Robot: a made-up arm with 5 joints. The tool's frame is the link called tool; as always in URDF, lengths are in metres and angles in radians. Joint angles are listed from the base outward. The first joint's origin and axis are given. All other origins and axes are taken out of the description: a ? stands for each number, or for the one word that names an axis. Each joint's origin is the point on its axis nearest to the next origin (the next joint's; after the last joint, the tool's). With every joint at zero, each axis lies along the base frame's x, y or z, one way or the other. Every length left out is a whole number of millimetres.
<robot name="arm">
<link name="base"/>
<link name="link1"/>
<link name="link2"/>
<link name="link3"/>
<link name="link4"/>
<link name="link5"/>
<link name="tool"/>
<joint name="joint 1" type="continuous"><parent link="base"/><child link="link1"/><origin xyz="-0.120 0.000 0.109" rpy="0.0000 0.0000 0.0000"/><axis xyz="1 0 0"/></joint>
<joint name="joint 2" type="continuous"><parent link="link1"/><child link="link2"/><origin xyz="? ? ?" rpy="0.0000 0.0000 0.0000"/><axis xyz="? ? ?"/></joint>
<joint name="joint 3" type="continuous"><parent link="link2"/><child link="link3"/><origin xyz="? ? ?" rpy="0.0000 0.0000 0.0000"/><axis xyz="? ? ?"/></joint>
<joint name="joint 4" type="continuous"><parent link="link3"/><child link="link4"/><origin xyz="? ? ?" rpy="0.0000 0.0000 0.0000"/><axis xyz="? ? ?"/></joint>
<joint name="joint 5" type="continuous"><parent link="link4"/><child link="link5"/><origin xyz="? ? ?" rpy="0.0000 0.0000 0.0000"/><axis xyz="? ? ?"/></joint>
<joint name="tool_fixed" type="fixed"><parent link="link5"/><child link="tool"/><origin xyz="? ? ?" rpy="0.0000 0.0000 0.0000"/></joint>
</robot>
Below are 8 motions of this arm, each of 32 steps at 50 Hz.
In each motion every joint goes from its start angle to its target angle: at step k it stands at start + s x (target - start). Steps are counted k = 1, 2, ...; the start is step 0. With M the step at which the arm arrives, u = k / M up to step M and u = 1 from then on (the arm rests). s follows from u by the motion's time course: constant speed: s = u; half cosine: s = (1 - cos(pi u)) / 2; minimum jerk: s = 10 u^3 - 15 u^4 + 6 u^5.
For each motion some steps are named. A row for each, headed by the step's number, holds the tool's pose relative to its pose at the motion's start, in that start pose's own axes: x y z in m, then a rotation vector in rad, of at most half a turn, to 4 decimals.
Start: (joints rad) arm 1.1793 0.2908 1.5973 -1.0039 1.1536
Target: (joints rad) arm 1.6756 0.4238 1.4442 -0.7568 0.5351
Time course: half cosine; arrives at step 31
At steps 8, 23, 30, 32:
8: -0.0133 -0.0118 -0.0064 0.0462 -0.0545 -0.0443
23: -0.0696 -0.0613 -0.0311 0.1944 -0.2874 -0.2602
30: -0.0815 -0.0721 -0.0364 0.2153 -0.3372 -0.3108
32: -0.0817 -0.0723 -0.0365 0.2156 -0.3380 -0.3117

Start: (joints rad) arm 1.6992 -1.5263 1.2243 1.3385 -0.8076
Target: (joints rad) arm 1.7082 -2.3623 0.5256 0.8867 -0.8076
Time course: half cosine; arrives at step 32
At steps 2, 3, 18, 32:
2: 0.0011 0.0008 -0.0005 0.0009 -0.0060 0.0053
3: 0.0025 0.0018 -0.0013 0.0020 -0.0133 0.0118
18: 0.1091 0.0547 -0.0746 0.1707 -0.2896 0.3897
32: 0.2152 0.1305 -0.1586 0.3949 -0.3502 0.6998

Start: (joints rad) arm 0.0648 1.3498 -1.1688 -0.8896 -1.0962
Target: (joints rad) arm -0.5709 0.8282 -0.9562 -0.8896 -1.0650
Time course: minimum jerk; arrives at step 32
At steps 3, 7, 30, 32:
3: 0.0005 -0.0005 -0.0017 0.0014 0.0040 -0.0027
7: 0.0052 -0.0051 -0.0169 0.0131 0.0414 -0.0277
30: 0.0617 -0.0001 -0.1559 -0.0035 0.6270 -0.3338
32: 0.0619 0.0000 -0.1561 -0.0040 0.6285 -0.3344

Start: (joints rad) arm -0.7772 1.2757 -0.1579 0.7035 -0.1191
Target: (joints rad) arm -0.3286 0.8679 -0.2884 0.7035 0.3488
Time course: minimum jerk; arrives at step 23
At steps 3, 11, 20, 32:
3: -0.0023 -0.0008 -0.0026 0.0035 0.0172 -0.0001
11: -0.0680 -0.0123 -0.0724 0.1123 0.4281 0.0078
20: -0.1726 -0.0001 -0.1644 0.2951 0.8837 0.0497
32: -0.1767 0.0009 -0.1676 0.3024 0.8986 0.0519

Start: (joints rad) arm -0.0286 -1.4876 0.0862 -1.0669 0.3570
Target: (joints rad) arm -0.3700 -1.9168 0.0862 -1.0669 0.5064
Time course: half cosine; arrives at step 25
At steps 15, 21, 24, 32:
15: -0.2014 0.0666 -0.1174 0.1290 0.0359 -0.3288
21: -0.2733 0.1147 -0.1795 0.2126 0.0504 -0.4588
24: -0.2866 0.1258 -0.1928 0.2316 0.0532 -0.4841
32: -0.2875 0.1266 -0.1937 0.2330 0.0534 -0.4858

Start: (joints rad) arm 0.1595 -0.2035 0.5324 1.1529 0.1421
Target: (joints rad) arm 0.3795 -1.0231 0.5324 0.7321 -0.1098
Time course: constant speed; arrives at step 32
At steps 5, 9, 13, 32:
5: 0.0641 0.0083 -0.0147 0.0146 0.0079 0.1211
9: 0.1138 0.0202 -0.0280 0.0287 0.0171 0.2161
13: 0.1616 0.0364 -0.0426 0.0447 0.0288 0.3091
32: 0.3488 0.1603 -0.1249 0.1305 0.1219 0.7186

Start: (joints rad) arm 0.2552 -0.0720 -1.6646 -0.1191 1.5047
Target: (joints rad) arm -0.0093 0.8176 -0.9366 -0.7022 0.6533
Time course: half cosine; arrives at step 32
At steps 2, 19, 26, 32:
2: -0.0028 0.0011 -0.0023 0.0073 -0.0058 -0.0032
19: -0.1635 0.1077 -0.1021 0.3255 -0.5813 -0.3571
26: -0.2048 0.1473 -0.1063 0.3173 -0.9215 -0.5403
32: -0.2144 0.1555 -0.1027 0.2939 -1.0358 -0.5923

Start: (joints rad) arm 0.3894 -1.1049 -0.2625 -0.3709 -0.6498
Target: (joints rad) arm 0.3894 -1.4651 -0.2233 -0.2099 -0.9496
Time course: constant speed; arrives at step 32
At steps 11, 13, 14, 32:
11: -0.0044 0.0064 0.0270 -0.0525 0.0052 -0.0250
13: -0.0046 0.0077 0.0318 -0.0620 0.0066 -0.0284
14: -0.0046 0.0084 0.0341 -0.0667 0.0073 -0.0300
32: 0.0035 0.0213 0.0732 -0.1484 0.0247 -0.0433

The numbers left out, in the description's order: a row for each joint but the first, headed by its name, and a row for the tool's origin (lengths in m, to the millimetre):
joint 2: xyz 0.000 -0.322 0.191, axis 0 -1 0
joint 3: xyz 0.086 0.000 -0.021, axis 0 0 -1
joint 4: xyz -0.135 0.065 0.000, axis -1 0 0
joint 5: xyz 0.000 -0.485 0.058, axis 0 1 0
tool: xyz 0.018 0.000 -0.003

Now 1 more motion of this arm.
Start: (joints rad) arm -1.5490 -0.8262 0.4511 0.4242 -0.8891
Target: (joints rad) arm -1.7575 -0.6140 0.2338 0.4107 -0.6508
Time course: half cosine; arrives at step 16
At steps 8, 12, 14, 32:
8: -0.0129 -0.0057 0.0474 -0.0284 -0.0110 0.0026
12: -0.0179 -0.0066 0.0827 -0.0542 -0.0199 0.0148
14: -0.0187 -0.0064 0.0939 -0.0633 -0.0227 0.0202
32: -0.0189 -0.0062 0.0979 -0.0666 -0.0236 0.0222

